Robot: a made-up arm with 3 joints. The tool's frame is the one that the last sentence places.
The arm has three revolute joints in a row. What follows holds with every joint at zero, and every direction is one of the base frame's.
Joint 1 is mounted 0.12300 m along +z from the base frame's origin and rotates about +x.
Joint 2 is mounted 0.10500 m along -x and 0.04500 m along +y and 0.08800 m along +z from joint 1 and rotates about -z.
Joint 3 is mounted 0.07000 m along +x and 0.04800 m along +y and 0.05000 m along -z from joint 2 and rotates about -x.
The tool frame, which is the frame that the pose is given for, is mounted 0.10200 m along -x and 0.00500 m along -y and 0.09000 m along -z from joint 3; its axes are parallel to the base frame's.
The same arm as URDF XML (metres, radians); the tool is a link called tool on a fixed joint. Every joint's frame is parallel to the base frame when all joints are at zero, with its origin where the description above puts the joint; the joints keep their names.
<robot name="arm">
<joint name="joint 1" type="continuous"><parent link="base"/><child link="link1"/><origin xyz="0.0000 0.0000 0.1230" rpy="0.0000 0.0000 0.0000"/><axis xyz="1 0 0"/></joint>
<joint name="joint 2" type="continuous"><parent link="link1"/><child link="link2"/><origin xyz="-0.1050 0.0450 0.0880" rpy="0.0000 0.0000 0.0000"/><axis xyz="0 0 -1"/></joint>
<joint name="joint 3" type="continuous"><parent link="link2"/><child link="link3"/><origin xyz="0.0700 0.0480 -0.0500" rpy="0.0000 0.0000 0.0000"/><axis xyz="-1 0 0"/></joint>
<joint name="tool_joint" type="fixed"><parent link="link3"/><child link="tool"/><origin xyz="-0.1020 -0.0050 -0.0900" rpy="0.0000 0.0000 0.0000"/></joint>
<link name="base"/>
<link name="link1"/>
<link name="link2"/>
<link name="link3"/>
<link name="tool"/>
</robot>

